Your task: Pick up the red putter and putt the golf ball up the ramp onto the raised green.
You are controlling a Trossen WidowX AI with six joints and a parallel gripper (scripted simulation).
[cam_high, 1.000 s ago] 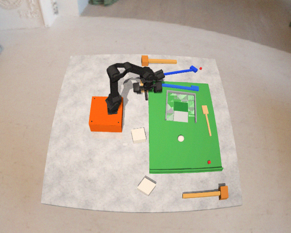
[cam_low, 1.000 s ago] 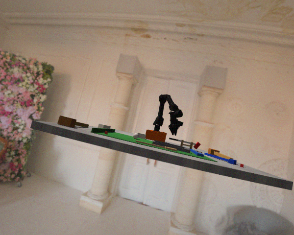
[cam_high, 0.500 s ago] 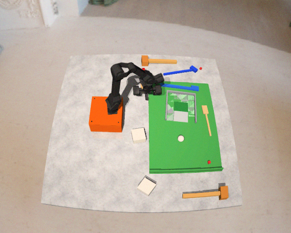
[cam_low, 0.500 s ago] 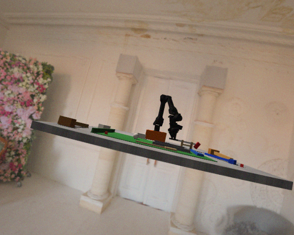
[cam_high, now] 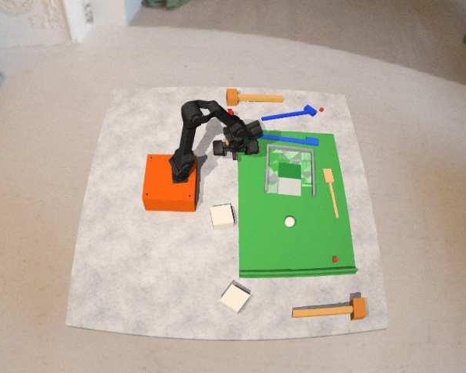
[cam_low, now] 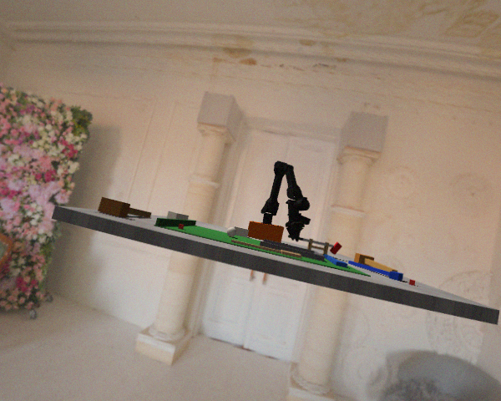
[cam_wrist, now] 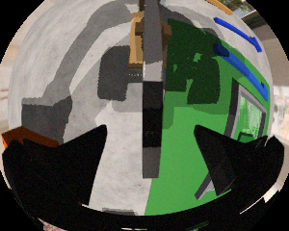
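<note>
Right now the tan support is 130 mm to the left of my gripper tip, 10 mm below it and 10 mm ahead of it. The rest, counted from my gripper tip: white golf ball 350 mm to the right, 170 mm ahead, 20 mm below; then tan paddle 400 mm ahead, 200 mm to the right, 40 mm below; then green mat 230 mm ahead, 220 mm to the right, 40 mm below.
</note>
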